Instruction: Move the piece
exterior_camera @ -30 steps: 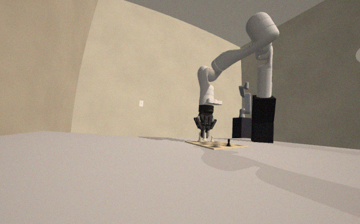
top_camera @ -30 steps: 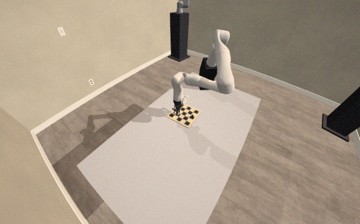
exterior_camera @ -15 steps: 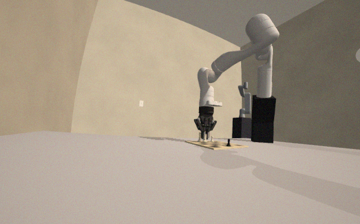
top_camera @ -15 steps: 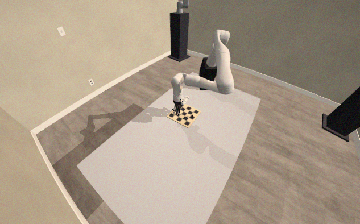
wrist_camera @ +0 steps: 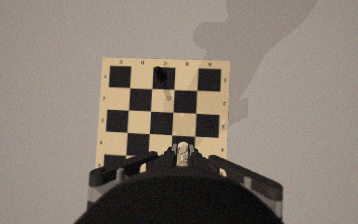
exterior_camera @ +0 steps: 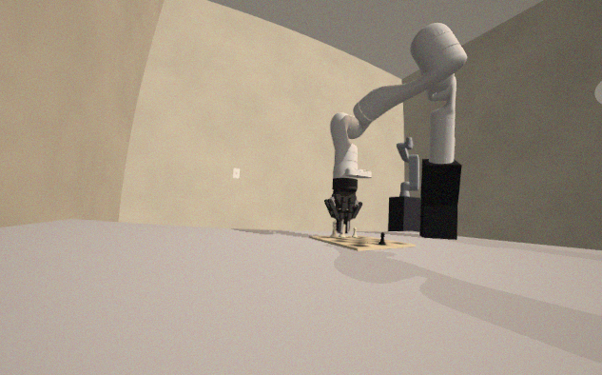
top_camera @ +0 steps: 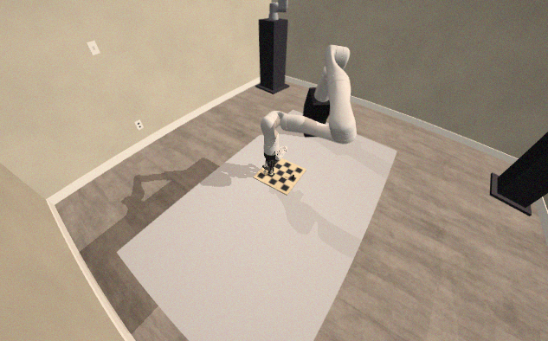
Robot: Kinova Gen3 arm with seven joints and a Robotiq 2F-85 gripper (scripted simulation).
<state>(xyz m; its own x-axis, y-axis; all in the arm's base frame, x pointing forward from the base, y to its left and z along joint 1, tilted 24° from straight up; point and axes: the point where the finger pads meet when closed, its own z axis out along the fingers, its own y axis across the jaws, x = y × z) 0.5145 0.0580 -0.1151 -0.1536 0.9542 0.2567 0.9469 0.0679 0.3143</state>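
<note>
Right now the white chess piece is 20 mm below my hand. Also, from my hand: chessboard 40 mm behind, 30 mm to the left, 40 mm below; black chess piece 60 mm behind, 110 mm to the left, 20 mm below.
</note>
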